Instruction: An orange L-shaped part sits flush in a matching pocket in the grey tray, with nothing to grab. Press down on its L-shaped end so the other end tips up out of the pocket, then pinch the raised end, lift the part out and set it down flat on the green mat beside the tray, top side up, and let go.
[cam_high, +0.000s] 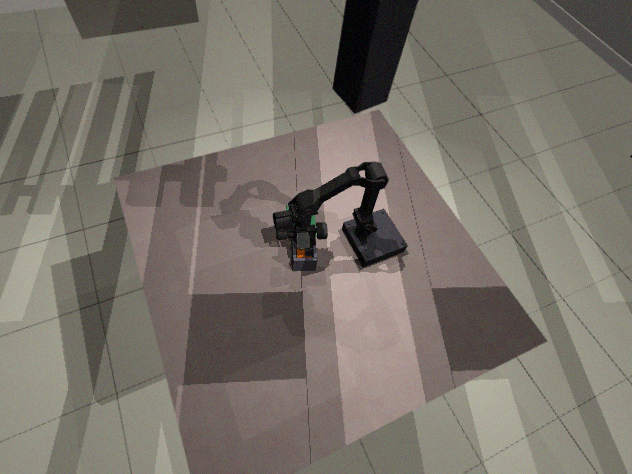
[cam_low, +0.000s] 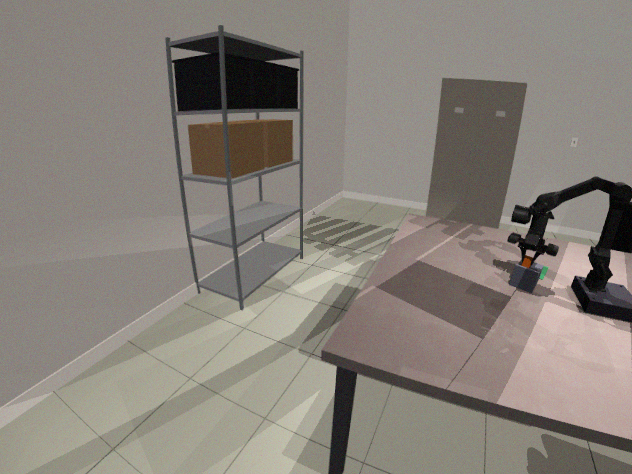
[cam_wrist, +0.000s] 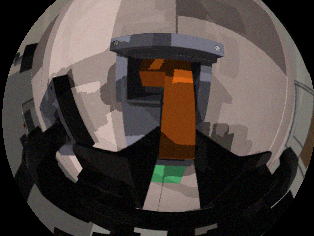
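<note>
The green mat lies 12 cm to the right of my gripper tip, 9 cm below it and 8 cm behind it. Also, from my gripper tip: orange L-shaped part: 4 cm to the left, 3 cm below.
</note>
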